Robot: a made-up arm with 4 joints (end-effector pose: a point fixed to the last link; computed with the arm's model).
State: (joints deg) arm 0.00 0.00 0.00 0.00
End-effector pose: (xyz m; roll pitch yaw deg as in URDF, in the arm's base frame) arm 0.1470 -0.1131 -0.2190 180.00 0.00 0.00
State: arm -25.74 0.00 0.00 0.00
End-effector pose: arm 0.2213 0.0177 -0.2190 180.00 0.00 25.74
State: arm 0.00 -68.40 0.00 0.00
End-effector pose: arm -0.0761 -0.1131 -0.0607 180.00 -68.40 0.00
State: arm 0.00 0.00 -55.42 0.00
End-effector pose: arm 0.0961 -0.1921 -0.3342 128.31 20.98 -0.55
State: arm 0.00 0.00 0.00 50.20
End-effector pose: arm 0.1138 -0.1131 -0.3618 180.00 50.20 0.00
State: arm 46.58 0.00 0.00 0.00
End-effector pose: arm -0.0965 -0.2226 -0.2190 180.00 0.00 -46.58
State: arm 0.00 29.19 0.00 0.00
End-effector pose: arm 0.1595 -0.1131 -0.3409 180.00 29.19 0.00
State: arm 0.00 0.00 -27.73 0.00
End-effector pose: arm 0.1250 -0.1385 -0.2878 154.61 10.55 2.19
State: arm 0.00 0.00 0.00 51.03
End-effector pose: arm 0.1123 -0.1131 -0.3637 180.00 51.03 0.00
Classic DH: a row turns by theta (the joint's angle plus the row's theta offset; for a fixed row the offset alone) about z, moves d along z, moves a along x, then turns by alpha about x. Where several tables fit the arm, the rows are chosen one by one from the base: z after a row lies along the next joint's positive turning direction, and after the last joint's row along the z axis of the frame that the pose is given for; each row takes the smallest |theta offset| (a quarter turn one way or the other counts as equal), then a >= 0, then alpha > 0; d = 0 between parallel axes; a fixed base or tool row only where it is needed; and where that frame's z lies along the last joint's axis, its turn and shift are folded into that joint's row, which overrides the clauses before.
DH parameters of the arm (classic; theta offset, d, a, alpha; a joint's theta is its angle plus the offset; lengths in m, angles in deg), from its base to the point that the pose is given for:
base (fixed): -48.43 0 -0.1537 180
joint 1: -48.43 0.304 0.021 90
joint 2: -80.04 -0.3178 0.1426 -110.9
joint 3: 0 0.0531 -0.0841 110.9
joint 4: 80.04 0.1087 0.169 -90
tool (fixed): 0 -0.036 0 0

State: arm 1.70 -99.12 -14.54 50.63
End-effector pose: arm -0.0283 -0.1592 -0.1204 178.89 -43.37 -14.49
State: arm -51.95 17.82 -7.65 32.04
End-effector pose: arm 0.2216 0.1332 -0.3968 169.76 52.34 47.30
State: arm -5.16 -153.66 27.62 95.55
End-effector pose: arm -0.1636 -0.0236 -0.2051 136.12 -57.59 58.30
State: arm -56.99 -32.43 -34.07 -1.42
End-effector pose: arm 0.2185 0.1284 -0.1912 147.32 -20.58 59.88
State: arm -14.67 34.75 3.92 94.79
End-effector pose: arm -0.0211 -0.0834 -0.4485 -4.25 51.72 -171.22
